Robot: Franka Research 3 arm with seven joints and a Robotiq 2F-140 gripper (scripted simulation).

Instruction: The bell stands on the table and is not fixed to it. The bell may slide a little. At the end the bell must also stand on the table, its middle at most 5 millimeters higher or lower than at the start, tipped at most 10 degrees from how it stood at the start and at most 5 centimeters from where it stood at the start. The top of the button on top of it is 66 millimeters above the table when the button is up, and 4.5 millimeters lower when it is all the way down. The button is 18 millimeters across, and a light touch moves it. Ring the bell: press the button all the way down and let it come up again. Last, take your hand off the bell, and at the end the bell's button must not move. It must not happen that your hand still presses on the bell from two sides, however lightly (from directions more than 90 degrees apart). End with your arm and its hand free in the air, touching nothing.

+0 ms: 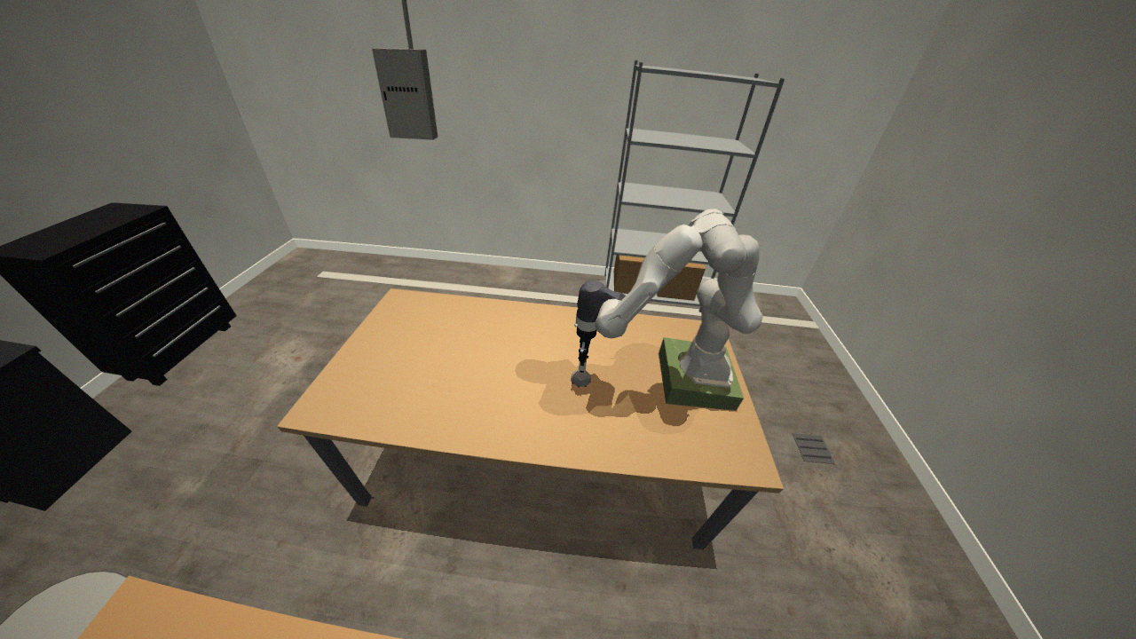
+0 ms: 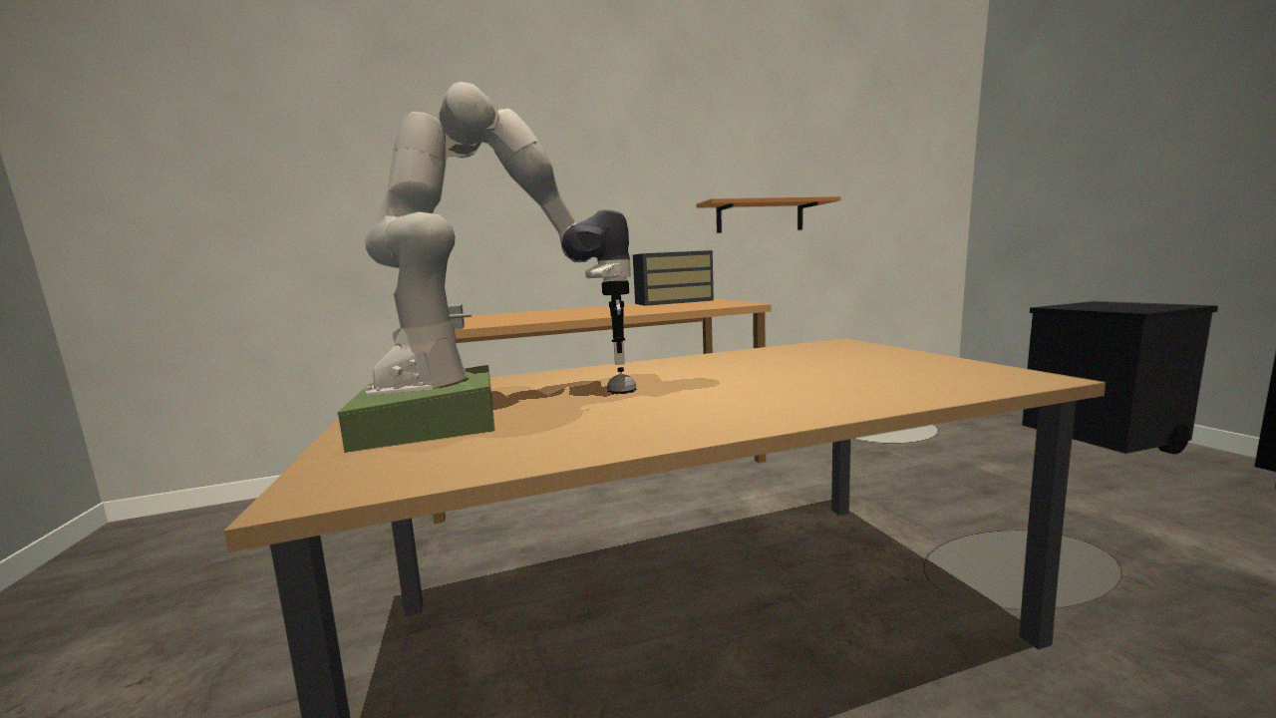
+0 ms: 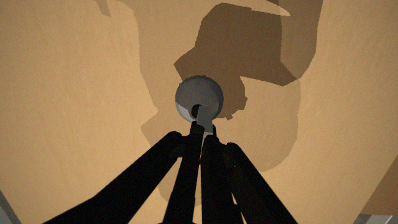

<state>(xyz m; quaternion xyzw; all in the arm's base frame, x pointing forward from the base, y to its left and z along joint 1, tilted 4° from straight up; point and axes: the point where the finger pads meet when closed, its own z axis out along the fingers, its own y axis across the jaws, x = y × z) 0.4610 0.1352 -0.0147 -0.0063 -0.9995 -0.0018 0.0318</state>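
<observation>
My hand is 50 mm above the black button and 10 mm to the left of it. Also, from my hand: grey dome bell 70 mm below, 10 mm to the right.
</observation>
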